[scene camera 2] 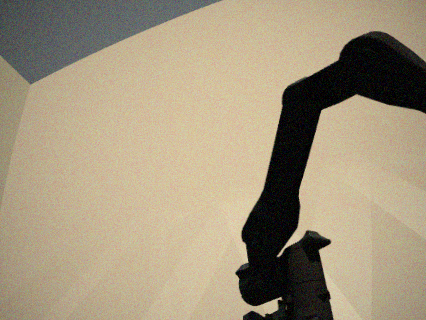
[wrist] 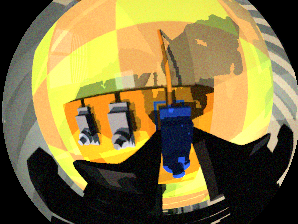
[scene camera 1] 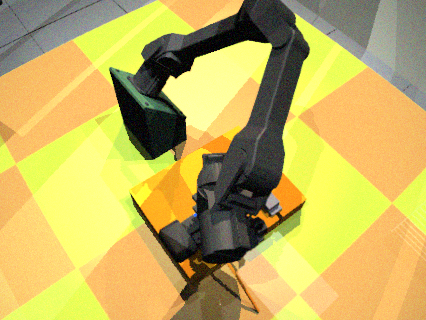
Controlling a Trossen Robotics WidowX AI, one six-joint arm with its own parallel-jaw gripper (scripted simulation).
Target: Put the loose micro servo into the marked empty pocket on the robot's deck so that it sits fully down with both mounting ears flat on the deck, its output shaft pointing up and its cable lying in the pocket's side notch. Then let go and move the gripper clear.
Labels:
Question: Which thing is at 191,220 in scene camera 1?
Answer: My gripper.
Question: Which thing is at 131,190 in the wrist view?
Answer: My gripper.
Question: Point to a blue micro servo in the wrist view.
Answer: At 176,128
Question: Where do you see a deck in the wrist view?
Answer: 104,153

